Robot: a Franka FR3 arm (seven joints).
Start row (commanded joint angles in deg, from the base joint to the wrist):
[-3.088, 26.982, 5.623, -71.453, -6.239, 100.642, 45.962]
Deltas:
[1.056, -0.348, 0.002, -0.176, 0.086, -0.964, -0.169]
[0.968, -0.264, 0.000, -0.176, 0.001, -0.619, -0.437]
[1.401, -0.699, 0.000, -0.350, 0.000, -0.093, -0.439]
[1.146, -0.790, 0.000, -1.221, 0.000, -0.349, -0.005]
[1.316, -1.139, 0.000, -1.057, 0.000, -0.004, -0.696]
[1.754, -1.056, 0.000, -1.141, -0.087, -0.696, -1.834]
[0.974, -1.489, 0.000, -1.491, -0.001, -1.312, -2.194]
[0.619, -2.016, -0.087, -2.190, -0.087, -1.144, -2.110]
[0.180, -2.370, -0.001, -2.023, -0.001, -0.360, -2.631]
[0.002, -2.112, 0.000, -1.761, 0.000, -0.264, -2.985]
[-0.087, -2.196, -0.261, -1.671, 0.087, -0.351, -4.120]
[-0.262, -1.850, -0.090, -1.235, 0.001, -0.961, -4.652]
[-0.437, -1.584, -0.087, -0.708, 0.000, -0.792, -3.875]
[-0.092, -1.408, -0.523, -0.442, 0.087, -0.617, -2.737]
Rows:
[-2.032, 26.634, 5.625, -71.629, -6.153, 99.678, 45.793]
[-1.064, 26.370, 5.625, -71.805, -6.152, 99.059, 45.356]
[0.337, 25.671, 5.625, -72.155, -6.152, 98.966, 44.917]
[1.483, 24.881, 5.625, -73.376, -6.152, 98.617, 44.912]
[2.799, 23.742, 5.625, -74.433, -6.152, 98.613, 44.216]
[4.553, 22.686, 5.625, -75.574, -6.239, 97.917, 42.382]
[5.527, 21.197, 5.625, -77.065, -6.240, 96.605, 40.188]
[6.146, 19.181, 5.538, -79.255, -6.327, 95.461, 38.078]
[6.326, 16.811, 5.537, -81.278, -6.328, 95.101, 35.447]
[6.328, 14.699, 5.537, -83.039, -6.328, 94.837, 32.462]
[6.241, 12.503, 5.276, -84.710, -6.241, 94.486, 28.342]
[5.979, 10.653, 5.186, -85.945, -6.240, 93.525, 23.690]
[5.542, 9.069, 5.099, -86.653, -6.240, 92.733, 19.815]
[5.450, 7.661, 4.576, -87.095, -6.153, 92.116, 17.078]

